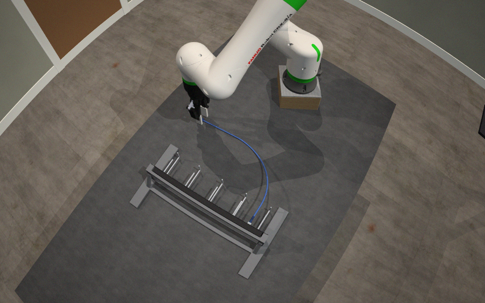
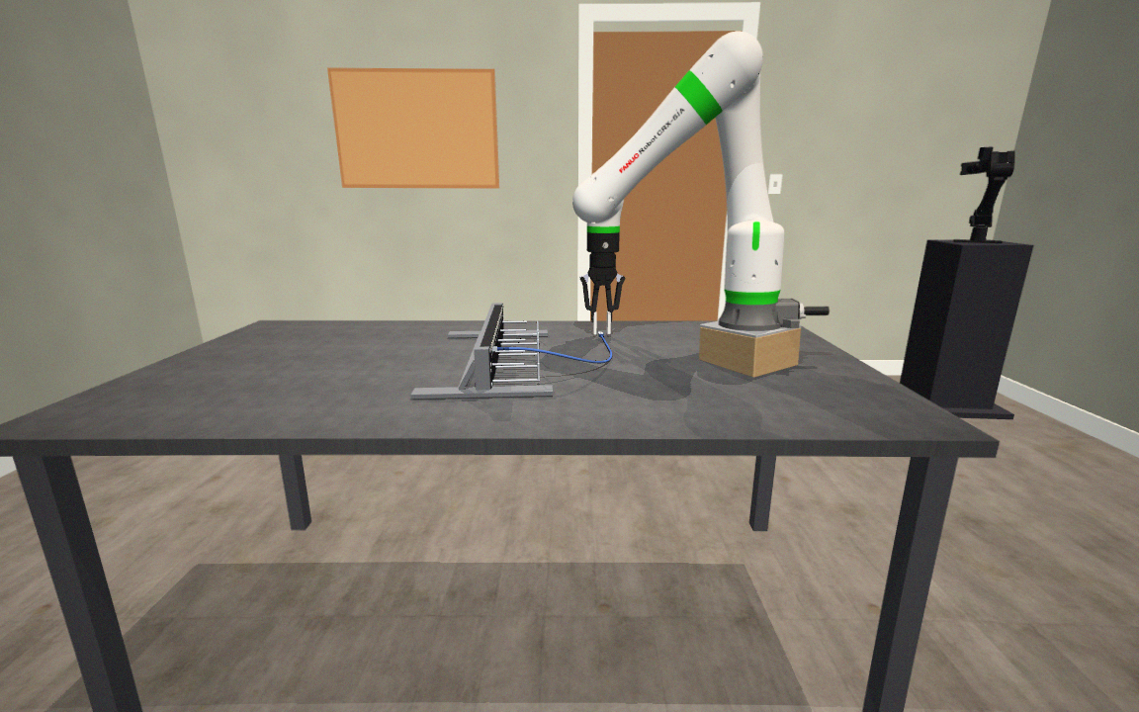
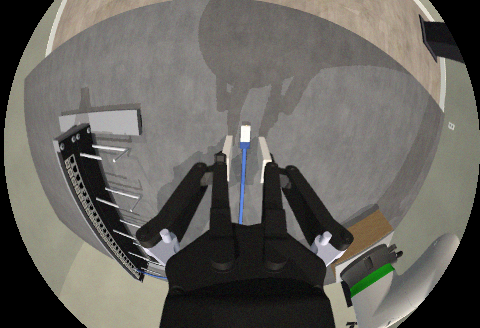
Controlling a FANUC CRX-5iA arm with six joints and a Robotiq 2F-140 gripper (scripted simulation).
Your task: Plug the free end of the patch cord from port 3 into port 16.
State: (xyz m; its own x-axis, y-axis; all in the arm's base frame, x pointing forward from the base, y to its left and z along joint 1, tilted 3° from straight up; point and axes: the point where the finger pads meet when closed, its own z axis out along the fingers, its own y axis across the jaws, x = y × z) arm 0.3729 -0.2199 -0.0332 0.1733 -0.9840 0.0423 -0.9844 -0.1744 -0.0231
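Now: hand 10 mm to the left of the plug and 40 mm above it.
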